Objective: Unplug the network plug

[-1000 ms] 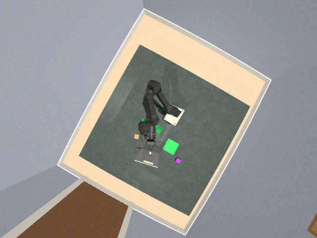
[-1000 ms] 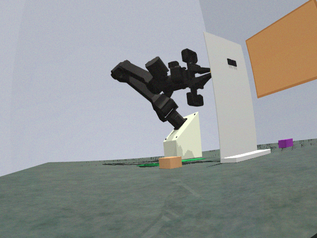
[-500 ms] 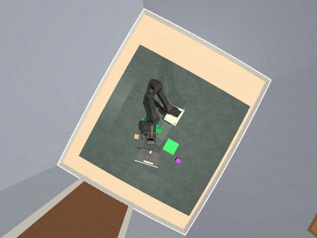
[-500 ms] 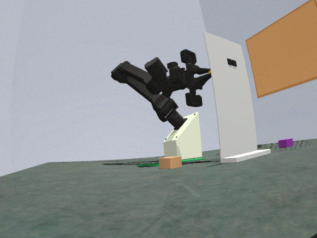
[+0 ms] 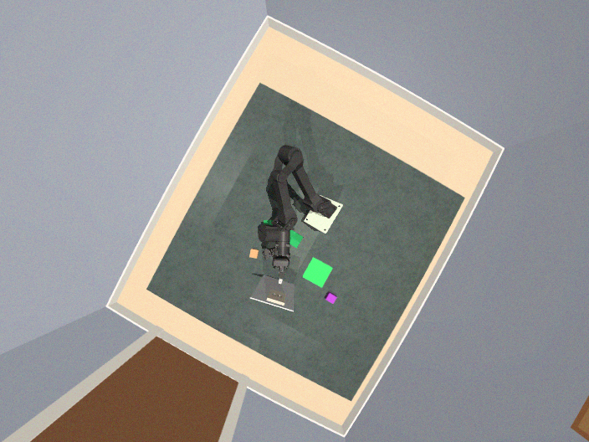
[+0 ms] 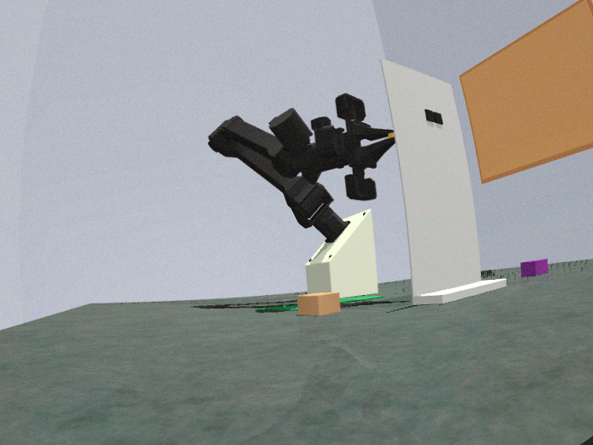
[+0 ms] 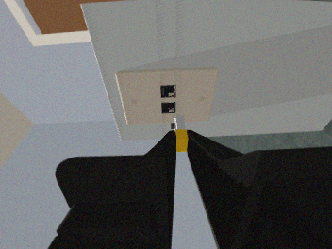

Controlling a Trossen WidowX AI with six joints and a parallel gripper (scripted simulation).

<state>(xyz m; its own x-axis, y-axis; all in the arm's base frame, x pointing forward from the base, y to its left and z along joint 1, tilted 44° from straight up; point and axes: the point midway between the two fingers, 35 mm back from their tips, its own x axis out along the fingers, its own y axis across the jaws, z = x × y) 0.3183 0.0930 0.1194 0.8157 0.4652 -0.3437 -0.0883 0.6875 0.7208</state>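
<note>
The bright green marked square is 8 cm behind my gripper tip, 16 cm to the left of it and 26 cm below it. Round my gripper tip: upright panel: 8 cm ahead, 3 cm to the left, 10 cm below; then orange block: 4 cm ahead, 17 cm to the right, 25 cm below; then network plug: 1 cm ahead.
</note>
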